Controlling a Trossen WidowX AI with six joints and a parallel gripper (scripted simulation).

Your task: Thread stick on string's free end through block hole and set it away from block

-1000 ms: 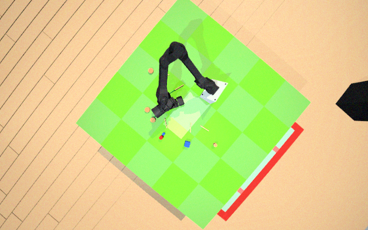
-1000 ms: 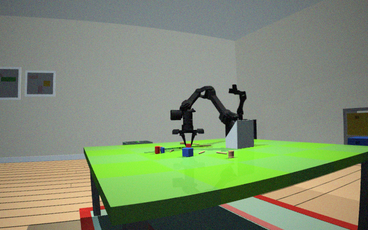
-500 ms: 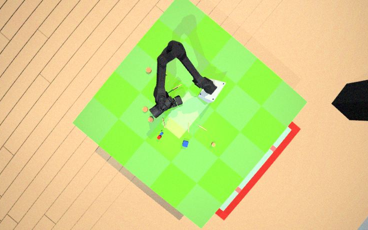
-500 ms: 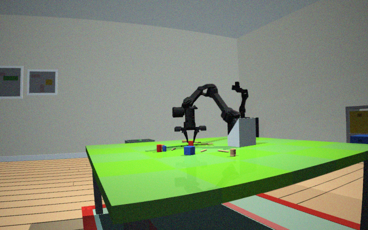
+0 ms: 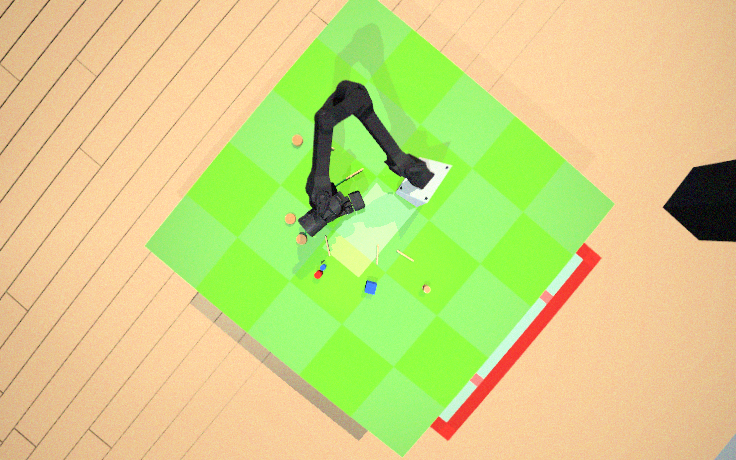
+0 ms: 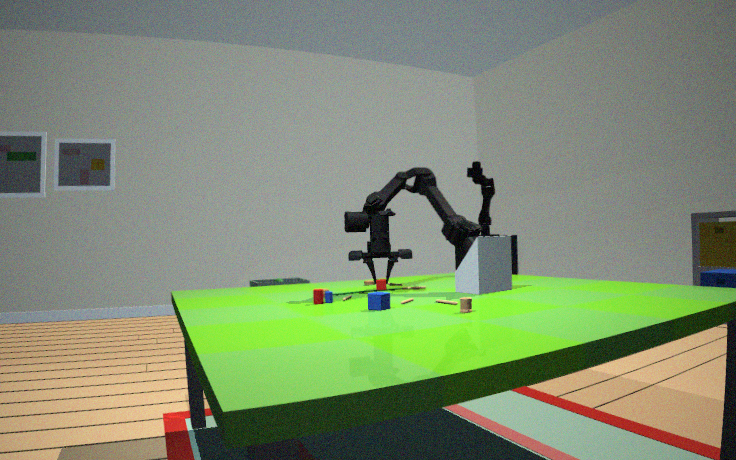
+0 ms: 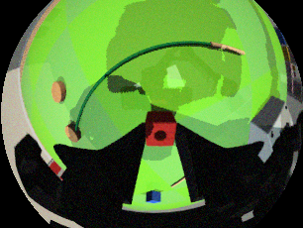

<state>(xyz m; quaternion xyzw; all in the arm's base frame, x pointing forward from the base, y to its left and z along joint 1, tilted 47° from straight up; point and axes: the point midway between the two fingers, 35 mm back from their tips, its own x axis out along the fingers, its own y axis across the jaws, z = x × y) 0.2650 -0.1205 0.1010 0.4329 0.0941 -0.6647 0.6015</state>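
Now: the thin wooden stick 130 mm behind my gripper tip, 50 mm to the right of it and 30 mm below it. Also, from my gripper tip: red cylinder: 230 mm ahead, 90 mm to the left, 10 mm below; then round wooden button: 170 mm ahead, 40 mm to the right, 20 mm below; then red block: right at my gripper tip.
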